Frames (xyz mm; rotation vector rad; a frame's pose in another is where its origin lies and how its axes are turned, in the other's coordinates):
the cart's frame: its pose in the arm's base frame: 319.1 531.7 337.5 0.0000 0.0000 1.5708
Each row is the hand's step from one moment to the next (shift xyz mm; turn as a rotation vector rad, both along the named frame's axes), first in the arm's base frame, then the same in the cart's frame.
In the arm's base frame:
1: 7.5 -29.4 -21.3 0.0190 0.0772 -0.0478
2: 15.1 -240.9 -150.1 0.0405 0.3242 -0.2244
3: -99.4 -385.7 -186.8 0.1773 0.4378 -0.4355
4: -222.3 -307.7 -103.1 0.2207 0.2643 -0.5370
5: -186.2 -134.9 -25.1 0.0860 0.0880 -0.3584
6: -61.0 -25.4 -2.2 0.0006 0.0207 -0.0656
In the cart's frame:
1: -29.4 -7.5 -21.3 0.0772 -0.0190 -0.0478
2: -240.9 -15.1 -150.1 0.3242 -0.0405 -0.2244
3: -385.7 99.4 -186.8 0.4378 -0.1773 -0.4355
4: -307.7 222.3 -103.1 0.2643 -0.2207 -0.5370
5: -134.9 186.2 -25.1 0.0880 -0.0860 -0.3584
6: -25.4 61.0 -2.2 0.0207 -0.0006 -0.0656

